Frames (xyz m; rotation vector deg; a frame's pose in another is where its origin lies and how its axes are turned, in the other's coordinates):
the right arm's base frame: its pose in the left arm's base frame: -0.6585 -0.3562 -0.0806 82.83 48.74 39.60
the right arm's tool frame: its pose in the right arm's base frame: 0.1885 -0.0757 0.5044 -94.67 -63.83 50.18
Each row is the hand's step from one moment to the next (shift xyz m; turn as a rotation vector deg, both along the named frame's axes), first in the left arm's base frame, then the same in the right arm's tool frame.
Working: the left arm's base frame: its pose in the right arm's tool frame: 0.3795 0.2424 -0.2973 -17.99 66.34 -40.11

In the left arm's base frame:
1: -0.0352 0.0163 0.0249 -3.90 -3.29 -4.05
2: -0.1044 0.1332 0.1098 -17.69 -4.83 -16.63
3: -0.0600 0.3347 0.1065 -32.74 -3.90 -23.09
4: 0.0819 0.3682 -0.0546 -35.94 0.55 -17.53
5: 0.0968 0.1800 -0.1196 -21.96 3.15 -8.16
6: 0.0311 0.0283 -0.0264 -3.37 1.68 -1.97
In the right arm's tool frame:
1: 0.0205 0.0321 0.0260 -5.69 0.56 3.12
2: 0.1225 0.1544 0.0431 -20.77 9.90 9.12
3: 0.1982 0.2771 -0.1046 -29.71 21.17 17.01
4: 0.0941 0.2296 -0.2893 -23.82 25.91 18.98
5: -0.0262 0.0867 -0.2188 -11.27 17.63 11.00
6: -0.0075 0.0042 -0.0489 -1.98 3.69 0.73

